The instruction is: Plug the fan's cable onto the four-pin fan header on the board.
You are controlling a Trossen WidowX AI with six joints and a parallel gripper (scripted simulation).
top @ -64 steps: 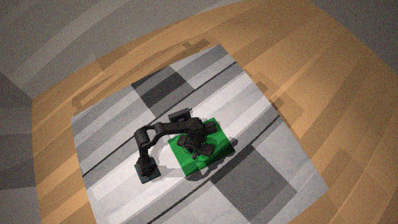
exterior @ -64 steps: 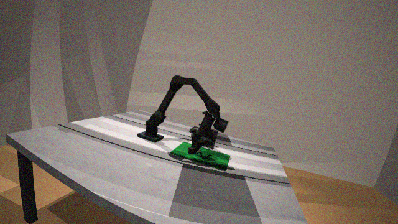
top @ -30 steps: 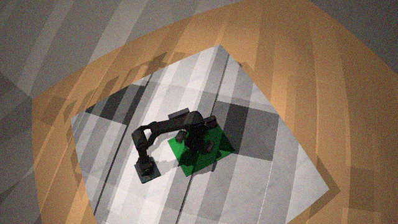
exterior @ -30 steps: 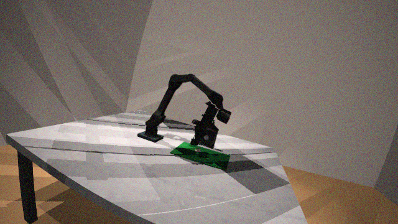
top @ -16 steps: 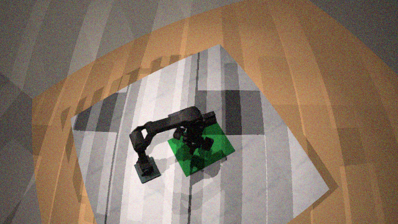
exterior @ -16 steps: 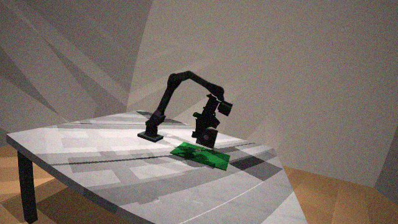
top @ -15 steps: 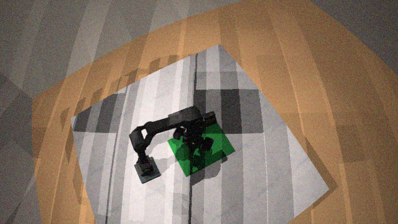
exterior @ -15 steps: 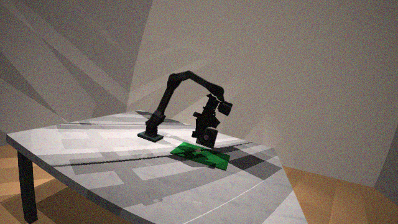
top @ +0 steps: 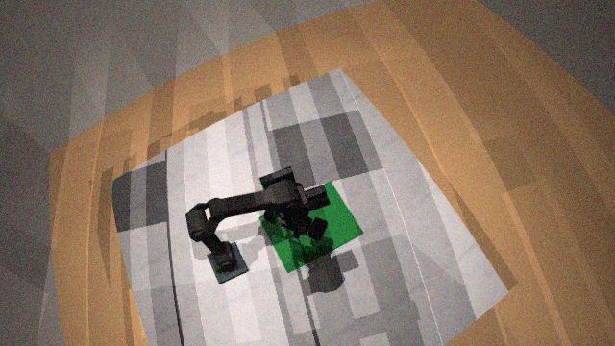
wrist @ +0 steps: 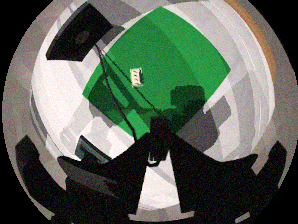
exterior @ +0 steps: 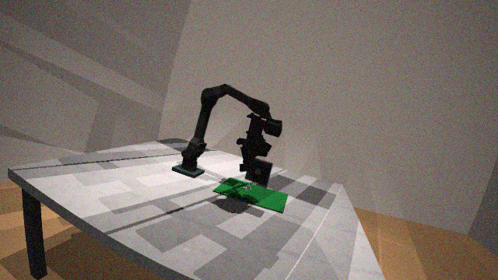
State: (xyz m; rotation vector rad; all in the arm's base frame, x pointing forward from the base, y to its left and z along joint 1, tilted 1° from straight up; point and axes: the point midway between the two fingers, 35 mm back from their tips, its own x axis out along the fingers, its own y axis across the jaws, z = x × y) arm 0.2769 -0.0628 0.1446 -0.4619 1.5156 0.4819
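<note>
My gripper tip is now 6 cm short of the green board, 4 cm to the right of it and 14 cm above it. From my gripper tip the other things lie so: dark plug (1 cm behind, 1 cm below); black fan (4 cm ahead, 21 cm to the left, 7 cm below).
</note>
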